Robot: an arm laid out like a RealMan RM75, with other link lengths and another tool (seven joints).
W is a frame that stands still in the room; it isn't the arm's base.
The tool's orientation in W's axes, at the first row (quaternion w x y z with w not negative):
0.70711, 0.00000, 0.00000, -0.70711
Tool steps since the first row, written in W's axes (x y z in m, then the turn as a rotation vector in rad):
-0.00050, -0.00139, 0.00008, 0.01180, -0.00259, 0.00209
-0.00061, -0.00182, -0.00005, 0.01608, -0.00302, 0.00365
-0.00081, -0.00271, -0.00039, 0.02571, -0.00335, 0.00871
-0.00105, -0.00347, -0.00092, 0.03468, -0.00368, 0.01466
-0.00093, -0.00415, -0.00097, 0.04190, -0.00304, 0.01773
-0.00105, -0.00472, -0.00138, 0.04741, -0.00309, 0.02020
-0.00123, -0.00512, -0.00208, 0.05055, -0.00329, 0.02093
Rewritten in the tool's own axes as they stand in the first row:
0.00139, -0.00050, 0.00008, 0.00259, 0.01180, 0.00209
0.00182, -0.00061, -0.00005, 0.00302, 0.01608, 0.00365
0.00271, -0.00081, -0.00039, 0.00335, 0.02571, 0.00871
0.00347, -0.00105, -0.00092, 0.00368, 0.03468, 0.01466
0.00415, -0.00093, -0.00097, 0.00304, 0.04190, 0.01773
0.00472, -0.00105, -0.00138, 0.00309, 0.04741, 0.02020
0.00512, -0.00123, -0.00208, 0.00329, 0.05055, 0.02093

